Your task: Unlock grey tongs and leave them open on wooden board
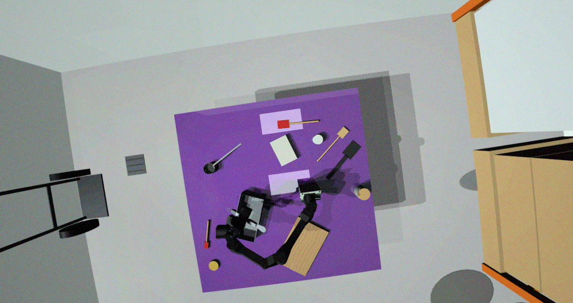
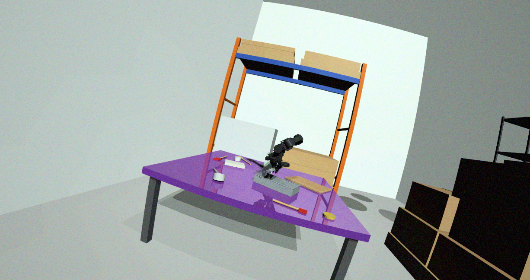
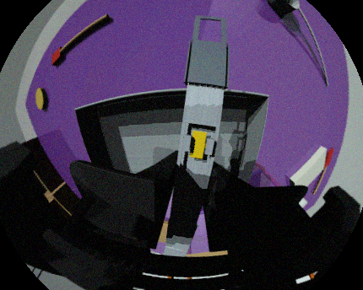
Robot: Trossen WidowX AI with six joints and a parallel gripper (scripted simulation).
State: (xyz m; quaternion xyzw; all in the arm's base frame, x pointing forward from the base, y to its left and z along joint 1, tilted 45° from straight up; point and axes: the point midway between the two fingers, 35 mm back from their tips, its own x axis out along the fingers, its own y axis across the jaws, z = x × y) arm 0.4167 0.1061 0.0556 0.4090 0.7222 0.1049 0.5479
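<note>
Now: gripper tip 2 cm short of the yellow lock piece, 1 cm to the left of it and 3 cm below it. The rest, counted from my gripper tip: white block: 28 cm behind, 40 cm to the right, 9 cm below; then wooden board: 36 cm behind, 29 cm to the left, 9 cm below; then dark roasting tin: 4 cm to the left, 7 cm below.
</note>
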